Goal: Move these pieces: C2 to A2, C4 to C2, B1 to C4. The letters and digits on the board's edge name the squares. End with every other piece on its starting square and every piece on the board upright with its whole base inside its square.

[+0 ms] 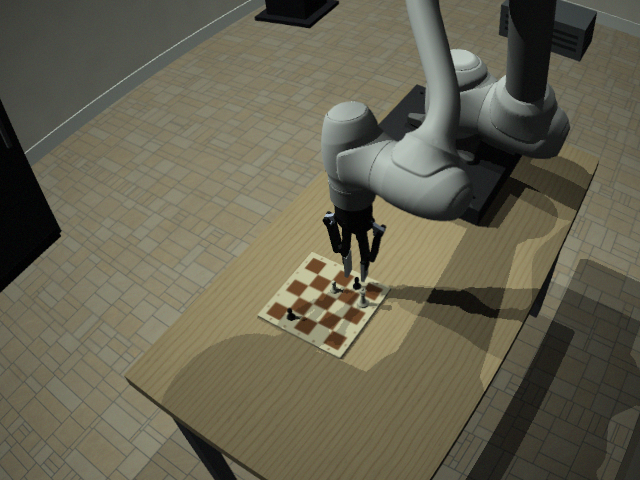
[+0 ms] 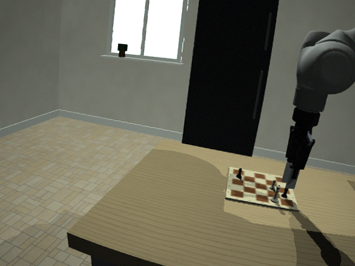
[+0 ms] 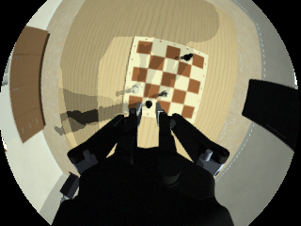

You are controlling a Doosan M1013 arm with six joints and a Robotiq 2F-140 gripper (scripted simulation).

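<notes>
Right now my hand is 4 cm short of the tall white piece, 3 cm to the right of it and 5 cm above it. The rest, counted from my hand: small white piece: 3 cm ahead, 4 cm to the right, 6 cm below; small chessboard: 7 cm ahead, 5 cm to the right, 8 cm below.
</notes>
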